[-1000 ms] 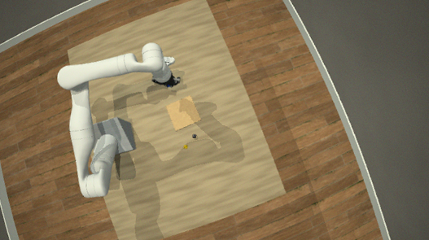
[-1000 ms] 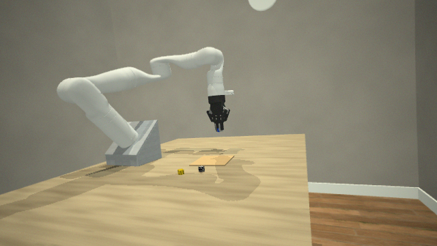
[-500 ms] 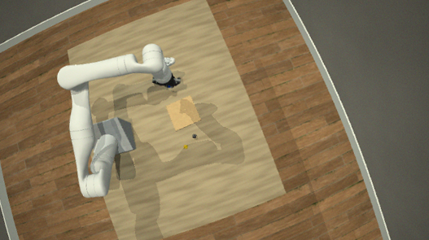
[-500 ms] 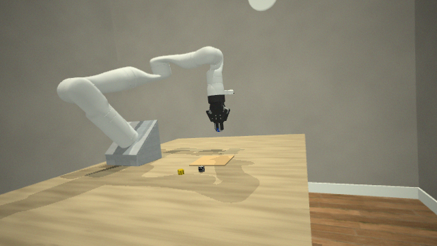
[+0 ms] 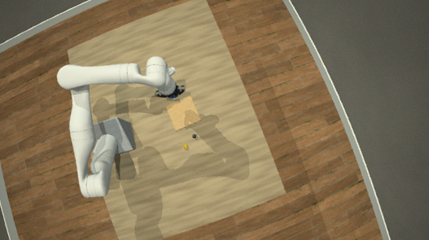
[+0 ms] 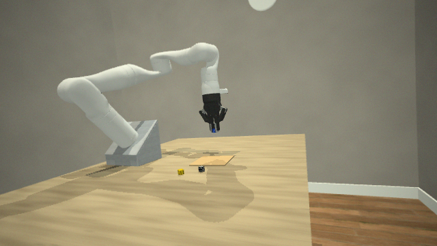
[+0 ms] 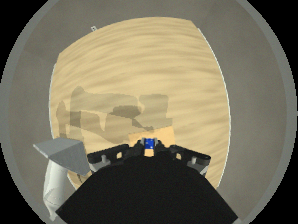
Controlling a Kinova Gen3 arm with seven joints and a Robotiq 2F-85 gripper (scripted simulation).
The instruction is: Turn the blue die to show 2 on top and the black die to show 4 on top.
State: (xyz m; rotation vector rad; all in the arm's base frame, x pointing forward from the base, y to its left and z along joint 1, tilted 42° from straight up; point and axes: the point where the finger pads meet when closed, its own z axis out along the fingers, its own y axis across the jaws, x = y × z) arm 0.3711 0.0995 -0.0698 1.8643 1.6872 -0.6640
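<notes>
My hand is 120 mm above the tan mat, 70 mm to the left of it and 10 mm short of it. Also, from my hand: black die (200 mm to the right, 120 mm below, 40 mm ahead); yellow die (240 mm to the right, 120 mm below, 20 mm behind); blue die (10 mm below).
</notes>
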